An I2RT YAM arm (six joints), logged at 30 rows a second.
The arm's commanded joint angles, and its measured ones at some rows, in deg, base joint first. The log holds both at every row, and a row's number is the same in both.
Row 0, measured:
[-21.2 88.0 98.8 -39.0 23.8 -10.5]
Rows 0 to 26, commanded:
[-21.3 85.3 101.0 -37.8 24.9 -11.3]
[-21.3 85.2 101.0 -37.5 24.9 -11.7]
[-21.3 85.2 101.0 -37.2 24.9 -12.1]
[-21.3 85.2 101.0 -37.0 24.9 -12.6]
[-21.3 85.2 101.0 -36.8 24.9 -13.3]
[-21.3 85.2 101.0 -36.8 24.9 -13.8]
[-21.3 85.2 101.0 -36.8 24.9 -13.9]
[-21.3 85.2 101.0 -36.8 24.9 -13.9]
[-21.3 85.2 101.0 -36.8 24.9 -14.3]
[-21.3 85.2 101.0 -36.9 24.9 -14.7]
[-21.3 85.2 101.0 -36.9 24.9 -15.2]
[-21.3 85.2 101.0 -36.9 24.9 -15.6]
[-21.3 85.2 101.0 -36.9 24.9 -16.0]
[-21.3 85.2 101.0 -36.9 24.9 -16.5]
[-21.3 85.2 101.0 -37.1 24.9 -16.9]
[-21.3 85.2 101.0 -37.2 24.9 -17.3]
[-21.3 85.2 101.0 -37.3 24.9 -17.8]
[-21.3 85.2 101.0 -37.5 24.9 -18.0]
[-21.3 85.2 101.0 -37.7 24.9 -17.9]
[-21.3 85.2 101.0 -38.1 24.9 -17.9]
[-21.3 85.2 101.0 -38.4 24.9 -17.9]
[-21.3 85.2 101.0 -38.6 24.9 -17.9]
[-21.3 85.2 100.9 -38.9 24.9 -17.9]
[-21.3 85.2 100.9 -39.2 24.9 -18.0]
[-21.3 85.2 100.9 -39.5 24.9 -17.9]
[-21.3 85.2 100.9 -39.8 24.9 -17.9]
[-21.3 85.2 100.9 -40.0 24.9 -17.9]
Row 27, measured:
[-21.2 85.8 99.1 -39.9 24.1 -17.4]
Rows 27 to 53, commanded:
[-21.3 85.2 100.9 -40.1 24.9 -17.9]
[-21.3 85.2 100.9 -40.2 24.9 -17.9]
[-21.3 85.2 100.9 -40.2 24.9 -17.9]
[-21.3 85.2 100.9 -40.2 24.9 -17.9]
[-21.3 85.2 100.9 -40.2 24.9 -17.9]
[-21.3 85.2 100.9 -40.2 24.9 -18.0]
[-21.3 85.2 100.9 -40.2 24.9 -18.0]
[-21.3 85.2 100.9 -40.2 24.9 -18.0]
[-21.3 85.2 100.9 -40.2 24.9 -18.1]
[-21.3 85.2 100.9 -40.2 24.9 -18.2]
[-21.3 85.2 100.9 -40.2 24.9 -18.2]
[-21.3 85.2 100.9 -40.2 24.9 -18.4]
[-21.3 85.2 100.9 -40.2 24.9 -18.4]
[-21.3 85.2 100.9 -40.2 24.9 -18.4]
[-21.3 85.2 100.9 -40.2 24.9 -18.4]
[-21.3 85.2 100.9 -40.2 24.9 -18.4]
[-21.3 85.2 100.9 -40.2 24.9 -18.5]
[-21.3 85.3 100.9 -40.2 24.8 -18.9]
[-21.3 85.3 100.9 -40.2 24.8 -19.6]
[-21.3 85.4 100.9 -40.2 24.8 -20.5]
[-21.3 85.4 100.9 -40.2 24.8 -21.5]
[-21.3 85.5 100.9 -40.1 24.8 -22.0]
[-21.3 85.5 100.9 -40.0 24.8 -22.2]
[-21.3 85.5 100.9 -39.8 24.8 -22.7]
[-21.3 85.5 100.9 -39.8 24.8 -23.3]
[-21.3 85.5 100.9 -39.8 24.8 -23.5]
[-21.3 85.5 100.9 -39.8 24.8 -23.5]
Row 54, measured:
[-21.2 85.8 99.1 -40.3 24.1 -21.7]
